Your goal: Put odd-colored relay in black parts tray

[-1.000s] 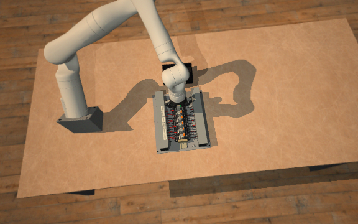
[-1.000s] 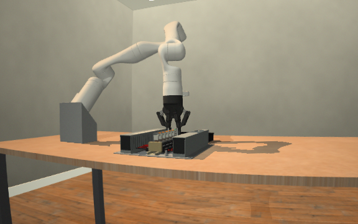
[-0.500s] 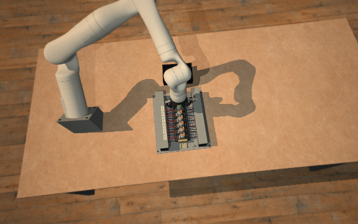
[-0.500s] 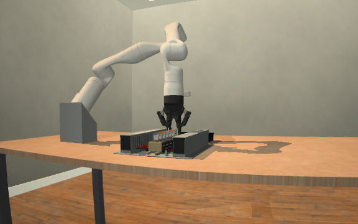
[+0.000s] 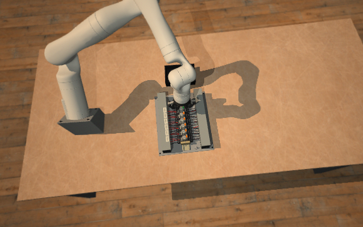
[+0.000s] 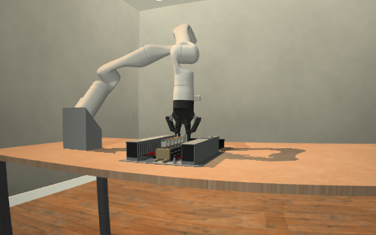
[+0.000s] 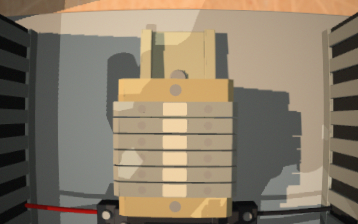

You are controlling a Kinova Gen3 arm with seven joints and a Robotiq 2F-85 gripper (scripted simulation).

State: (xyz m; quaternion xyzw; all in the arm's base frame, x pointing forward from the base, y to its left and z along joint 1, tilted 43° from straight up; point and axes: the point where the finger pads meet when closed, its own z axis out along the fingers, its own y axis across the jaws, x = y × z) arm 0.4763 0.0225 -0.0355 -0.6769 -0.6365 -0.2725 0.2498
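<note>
The relay panel is 50 mm to the right of my hand and 20 mm below it. The rest, counted from my hand: black parts tray (210 mm to the left, 40 mm below, 20 mm ahead).
</note>
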